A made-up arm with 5 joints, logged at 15 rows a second.
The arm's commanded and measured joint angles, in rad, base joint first. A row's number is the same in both.
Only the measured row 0 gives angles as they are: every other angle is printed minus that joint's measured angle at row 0.
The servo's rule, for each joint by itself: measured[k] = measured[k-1] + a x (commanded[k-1-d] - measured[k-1]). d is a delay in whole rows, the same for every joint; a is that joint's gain. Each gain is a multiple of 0.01, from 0.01 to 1. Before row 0 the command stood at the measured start. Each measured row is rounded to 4 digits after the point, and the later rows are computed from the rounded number. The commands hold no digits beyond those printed.
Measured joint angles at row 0: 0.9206 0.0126 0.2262 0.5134 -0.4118
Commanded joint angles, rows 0 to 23: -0.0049 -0.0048 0.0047 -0.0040 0.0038; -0.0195 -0.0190 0.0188 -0.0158 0.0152; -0.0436 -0.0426 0.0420 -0.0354 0.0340; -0.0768 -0.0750 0.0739 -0.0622 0.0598; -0.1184 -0.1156 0.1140 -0.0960 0.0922; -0.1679 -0.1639 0.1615 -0.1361 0.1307; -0.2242 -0.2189 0.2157 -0.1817 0.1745; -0.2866 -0.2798 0.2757 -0.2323 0.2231; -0.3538 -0.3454 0.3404 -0.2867 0.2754; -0.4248 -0.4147 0.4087 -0.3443 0.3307; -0.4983 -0.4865 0.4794 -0.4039 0.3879; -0.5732 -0.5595 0.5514 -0.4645 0.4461; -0.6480 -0.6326 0.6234 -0.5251 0.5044; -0.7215 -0.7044 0.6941 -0.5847 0.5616; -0.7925 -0.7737 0.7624 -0.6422 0.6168; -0.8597 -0.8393 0.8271 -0.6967 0.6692; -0.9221 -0.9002 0.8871 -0.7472 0.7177; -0.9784 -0.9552 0.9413 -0.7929 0.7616; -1.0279 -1.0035 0.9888 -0.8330 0.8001; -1.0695 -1.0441 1.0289 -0.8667 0.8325; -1.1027 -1.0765 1.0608 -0.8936 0.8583; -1.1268 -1.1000 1.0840 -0.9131 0.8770; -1.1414 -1.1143 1.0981 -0.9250 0.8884; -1.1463 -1.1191 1.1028 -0.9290 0.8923
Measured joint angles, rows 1 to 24: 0.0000 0.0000 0.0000 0.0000 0.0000; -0.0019 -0.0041 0.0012 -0.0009 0.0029; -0.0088 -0.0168 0.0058 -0.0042 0.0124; -0.0224 -0.0387 0.0152 -0.0111 0.0290; -0.0436 -0.0696 0.0305 -0.0223 0.0527; -0.0728 -0.1087 0.0522 -0.0385 0.0831; -0.1099 -0.1556 0.0806 -0.0600 0.1198; -0.1545 -0.2094 0.1157 -0.0868 0.1619; -0.2060 -0.2692 0.1573 -0.1188 0.2090; -0.2636 -0.3340 0.2049 -0.1557 0.2601; -0.3265 -0.4026 0.2579 -0.1972 0.3145; -0.3935 -0.4739 0.3155 -0.2427 0.3710; -0.4636 -0.5467 0.3768 -0.2915 0.4288; -0.5355 -0.6197 0.4409 -0.3429 0.4870; -0.6080 -0.6917 0.5067 -0.3961 0.5444; -0.6800 -0.7614 0.5732 -0.4502 0.6001; -0.7501 -0.8276 0.6392 -0.5044 0.6533; -0.8172 -0.8893 0.7037 -0.5578 0.7029; -0.8801 -0.9453 0.7655 -0.6095 0.7481; -0.9377 -0.9948 0.8236 -0.6587 0.7881; -0.9891 -1.0367 0.8770 -0.7045 0.8223; -1.0334 -1.0705 0.9248 -0.7461 0.8500; -1.0698 -1.0956 0.9662 -0.7828 0.8708; -1.0977 -1.1115 1.0005 -0.8141 0.8844
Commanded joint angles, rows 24 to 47: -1.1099 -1.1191 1.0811 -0.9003 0.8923; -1.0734 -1.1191 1.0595 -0.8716 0.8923; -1.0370 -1.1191 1.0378 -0.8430 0.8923; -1.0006 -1.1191 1.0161 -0.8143 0.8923; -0.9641 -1.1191 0.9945 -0.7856 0.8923; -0.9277 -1.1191 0.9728 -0.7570 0.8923; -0.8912 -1.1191 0.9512 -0.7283 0.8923; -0.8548 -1.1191 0.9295 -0.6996 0.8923; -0.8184 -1.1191 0.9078 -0.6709 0.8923; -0.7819 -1.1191 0.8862 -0.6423 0.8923; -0.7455 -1.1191 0.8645 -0.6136 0.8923; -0.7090 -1.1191 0.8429 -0.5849 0.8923; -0.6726 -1.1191 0.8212 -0.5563 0.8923; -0.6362 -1.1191 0.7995 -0.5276 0.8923; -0.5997 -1.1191 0.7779 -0.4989 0.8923; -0.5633 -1.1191 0.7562 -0.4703 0.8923; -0.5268 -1.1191 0.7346 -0.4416 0.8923; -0.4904 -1.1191 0.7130 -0.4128 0.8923; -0.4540 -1.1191 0.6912 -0.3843 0.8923; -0.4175 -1.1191 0.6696 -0.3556 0.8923; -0.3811 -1.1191 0.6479 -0.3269 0.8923; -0.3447 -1.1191 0.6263 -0.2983 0.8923; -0.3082 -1.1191 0.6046 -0.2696 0.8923; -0.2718 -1.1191 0.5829 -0.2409 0.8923
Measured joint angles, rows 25 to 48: -1.1167 -1.1180 1.0271 -0.8394 0.8905; -1.1140 -1.1189 1.0411 -0.8528 0.8919; -1.0982 -1.1191 1.0459 -0.8569 0.8922; -1.0743 -1.1191 1.0438 -0.8538 0.8923; -1.0456 -1.1191 1.0366 -0.8451 0.8923; -1.0138 -1.1191 1.0257 -0.8320 0.8923; -0.9802 -1.1191 1.0119 -0.8155 0.8923; -0.9455 -1.1191 0.9961 -0.7963 0.8923; -0.9101 -1.1191 0.9788 -0.7750 0.8923; -0.8743 -1.1191 0.9603 -0.7521 0.8923; -0.8383 -1.1191 0.9410 -0.7279 0.8923; -0.8021 -1.1191 0.9211 -0.7028 0.8923; -0.7658 -1.1191 0.9008 -0.6769 0.8923; -0.7295 -1.1191 0.8801 -0.6504 0.8923; -0.6931 -1.1191 0.8591 -0.6234 0.8923; -0.6567 -1.1191 0.8380 -0.5960 0.8923; -0.6203 -1.1191 0.8167 -0.5683 0.8923; -0.5838 -1.1191 0.7954 -0.5404 0.8923; -0.5474 -1.1191 0.7740 -0.5123 0.8923; -0.5110 -1.1191 0.7525 -0.4841 0.8923; -0.4745 -1.1191 0.7309 -0.4558 0.8923; -0.4381 -1.1191 0.7093 -0.4274 0.8923; -0.4017 -1.1191 0.6877 -0.3990 0.8923; -0.3652 -1.1191 0.6661 -0.3705 0.8923
